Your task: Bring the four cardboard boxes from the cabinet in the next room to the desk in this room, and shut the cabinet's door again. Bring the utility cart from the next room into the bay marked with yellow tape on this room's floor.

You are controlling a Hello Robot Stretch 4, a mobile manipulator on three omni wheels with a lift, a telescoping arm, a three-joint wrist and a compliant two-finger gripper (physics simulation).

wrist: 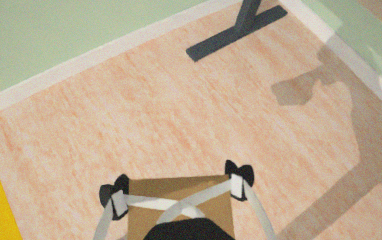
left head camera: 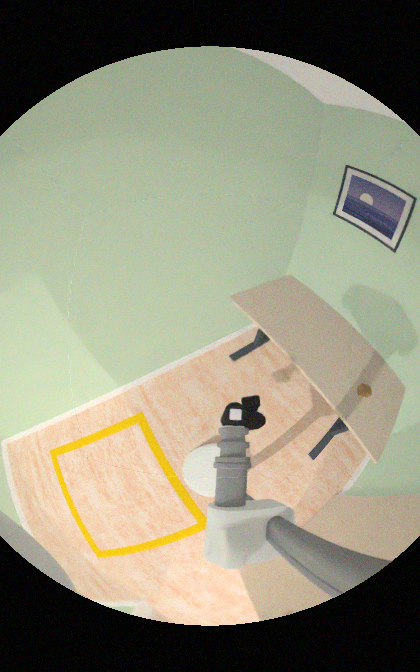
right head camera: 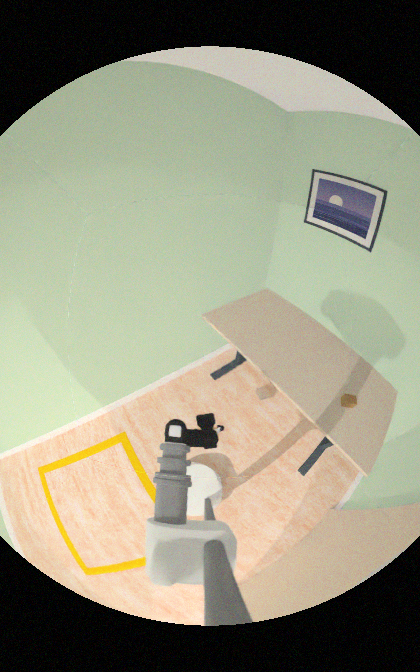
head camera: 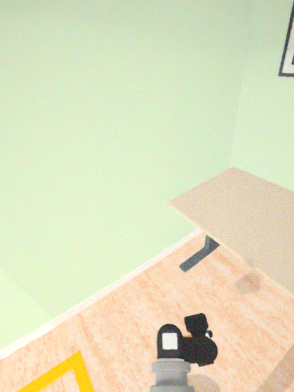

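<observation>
My gripper [wrist: 176,180] is shut on a brown cardboard box [wrist: 215,215], one fingertip at each side, above the floor in the wrist view. In the head views the wrist hides the fingers and this box. The desk [head camera: 240,215] [left head camera: 310,335] [right head camera: 290,345] stands ahead to the right, apart from the gripper. A small brown box [left head camera: 364,390] [right head camera: 349,400] rests on the desk near its right end. The yellow tape bay [head camera: 55,371] [left head camera: 97,436] [right head camera: 82,454] [wrist: 7,215] lies on the floor to the left. The cabinet and the cart do not show.
A dark desk foot [head camera: 197,257] [left head camera: 247,349] [right head camera: 227,367] [wrist: 235,35] stands on the floor near the wall. A framed picture [left head camera: 375,207] [right head camera: 346,210] hangs on the green wall behind the desk. A beige surface [left head camera: 370,520] [right head camera: 350,540] fills the lower right.
</observation>
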